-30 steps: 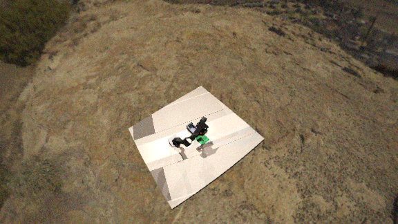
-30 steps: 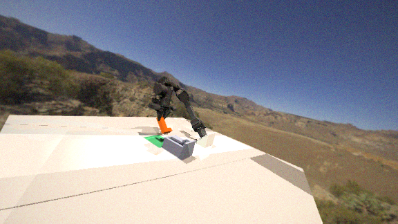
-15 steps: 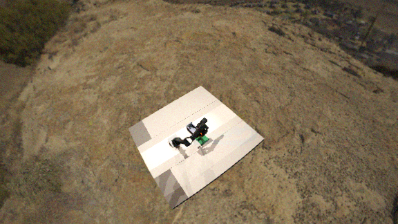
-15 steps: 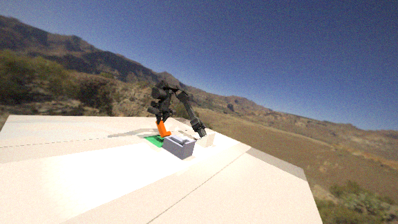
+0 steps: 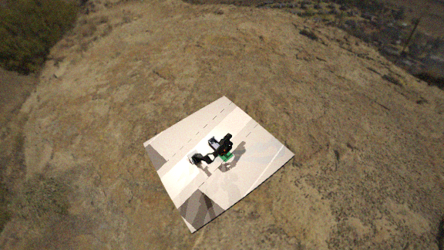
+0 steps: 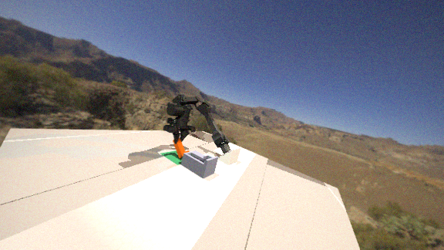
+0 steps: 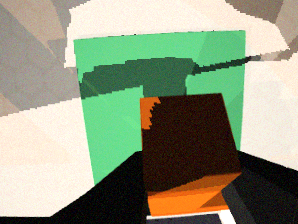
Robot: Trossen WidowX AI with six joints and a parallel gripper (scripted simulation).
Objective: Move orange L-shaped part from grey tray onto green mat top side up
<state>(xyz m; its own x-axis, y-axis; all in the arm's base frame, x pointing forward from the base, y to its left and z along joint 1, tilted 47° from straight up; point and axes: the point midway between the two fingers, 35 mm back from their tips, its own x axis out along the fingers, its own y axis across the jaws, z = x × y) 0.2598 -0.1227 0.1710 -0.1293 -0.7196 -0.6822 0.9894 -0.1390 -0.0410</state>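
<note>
Right now the orange L-shaped part is 10 mm behind my gripper tip, 30 mm to the left of it and 30 mm below it. The rest, counted from my gripper tip: green mat (20 mm to the left, 90 mm below).
</note>
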